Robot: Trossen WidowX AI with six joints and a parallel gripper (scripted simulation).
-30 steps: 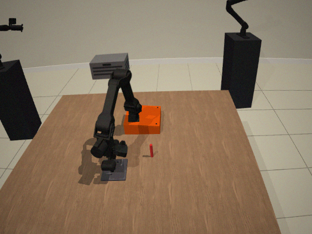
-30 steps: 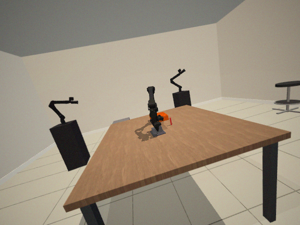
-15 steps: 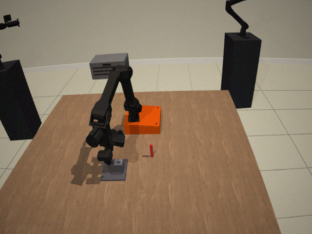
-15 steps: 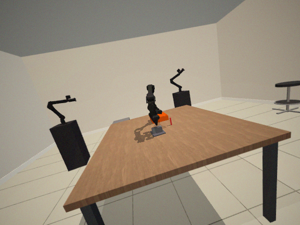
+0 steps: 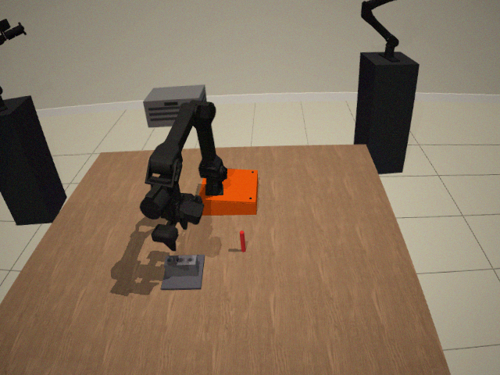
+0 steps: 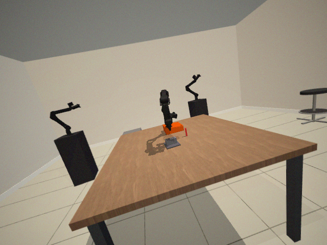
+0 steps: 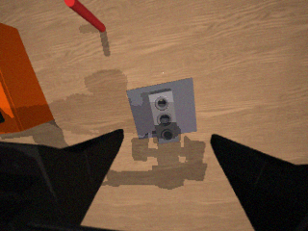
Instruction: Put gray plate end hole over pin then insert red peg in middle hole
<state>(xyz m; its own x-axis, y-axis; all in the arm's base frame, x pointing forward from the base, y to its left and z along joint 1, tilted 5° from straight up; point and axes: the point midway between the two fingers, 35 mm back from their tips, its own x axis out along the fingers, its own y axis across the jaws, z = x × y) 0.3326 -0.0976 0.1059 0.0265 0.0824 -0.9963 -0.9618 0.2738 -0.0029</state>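
Right now the red peg is 18 cm to the left of my gripper tip, 10 cm below it and 8 cm behind it. Round my gripper tip: gray plate (10 cm below, 1 cm to the right).
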